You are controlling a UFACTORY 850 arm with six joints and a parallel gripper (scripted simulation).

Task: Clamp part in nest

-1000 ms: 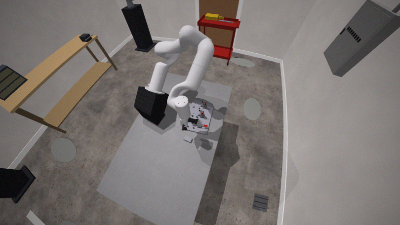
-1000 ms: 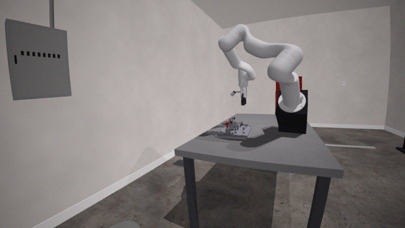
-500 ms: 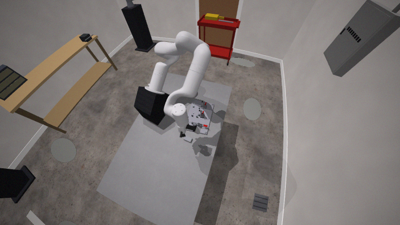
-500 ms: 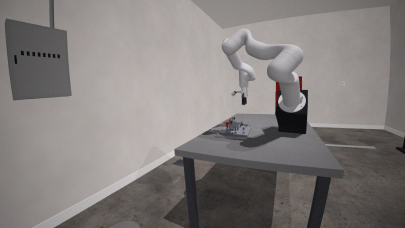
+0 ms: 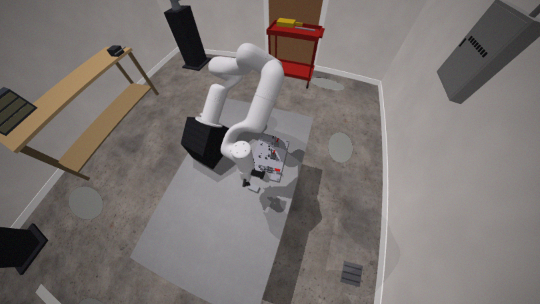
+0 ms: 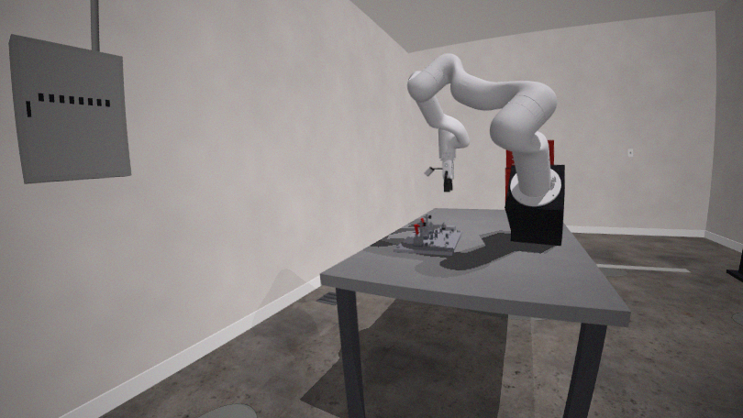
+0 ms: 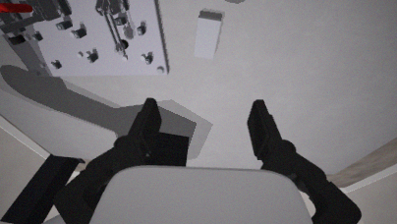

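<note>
The grey block part lies 200 mm below my hand. The rest, counted from my hand: grey fixture plate 10 mm ahead, 260 mm to the left, 210 mm below.
</note>
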